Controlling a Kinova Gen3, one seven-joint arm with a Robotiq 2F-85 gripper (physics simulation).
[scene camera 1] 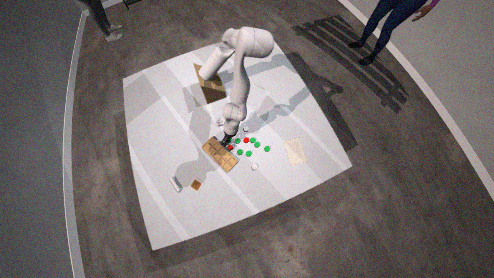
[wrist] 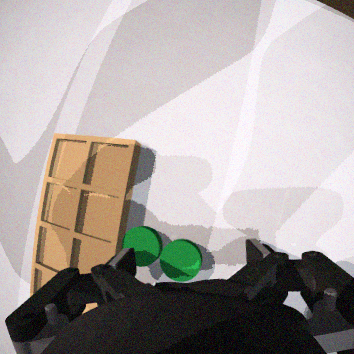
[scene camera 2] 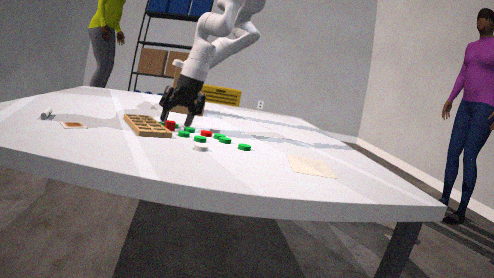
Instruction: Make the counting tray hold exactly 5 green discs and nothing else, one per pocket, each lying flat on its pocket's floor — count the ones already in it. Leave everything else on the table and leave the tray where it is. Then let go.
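Note:
The tan counting tray (scene camera 1: 220,155) (scene camera 2: 155,134) (wrist: 102,215) lies flat; no disc shows in its visible pockets, and its near end is hidden in the wrist view. My gripper (scene camera 1: 227,139) (scene camera 2: 176,122) (wrist: 189,256) is open and empty, low beside the tray's long side. Two green discs lie on the table in the wrist view: one disc (wrist: 142,245) close against the tray wall, another disc (wrist: 181,260) beside it, between the spread fingertips. Several more green discs, including one disc (scene camera 1: 267,149) (scene camera 2: 244,147), lie flat to the right.
A red piece (scene camera 1: 230,148) (scene camera 2: 170,125) stands beside the tray. A red disc (scene camera 1: 246,140) (scene camera 2: 206,133) and a white disc (scene camera 1: 255,166) (scene camera 2: 201,148) lie among the green ones. A paper sheet (scene camera 1: 295,151) (scene camera 2: 312,166), a brown square (scene camera 1: 196,185) (scene camera 2: 74,125) and a white cylinder (scene camera 1: 176,184) lie farther out.

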